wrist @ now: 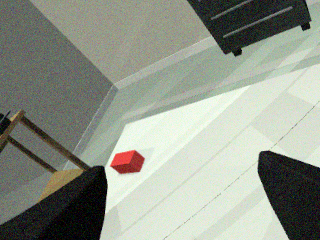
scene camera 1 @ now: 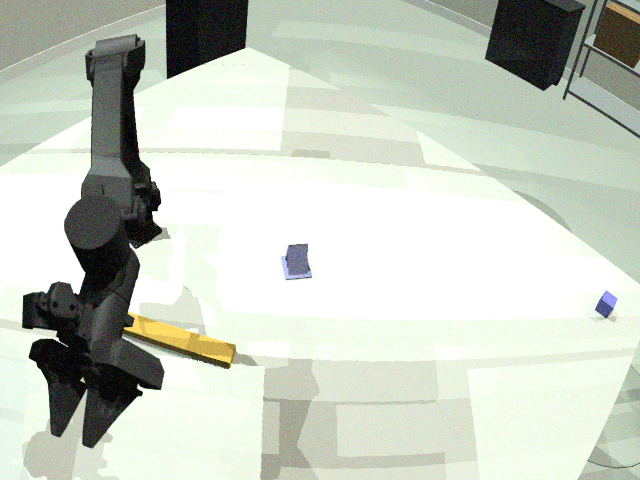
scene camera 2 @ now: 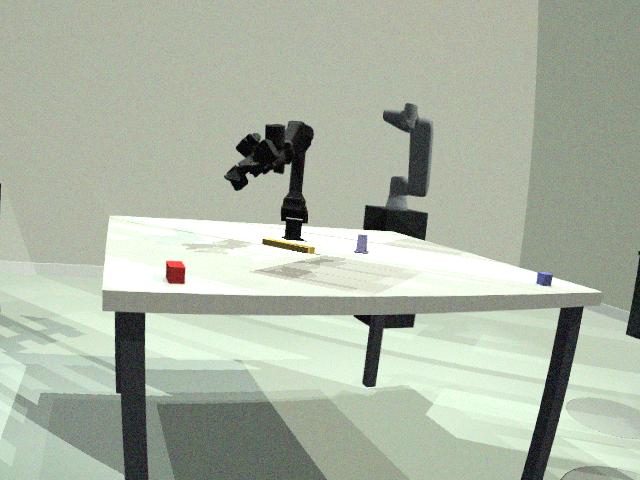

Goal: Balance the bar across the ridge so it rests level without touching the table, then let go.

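Gripper [scene camera 1: 70, 441] open, holding nothing. Gripper also in the wrist view [wrist: 183, 169] and scene camera 2 [scene camera 2: 231, 171]. Yellow bar [scene camera 1: 217, 352], out of frame in the wrist view.
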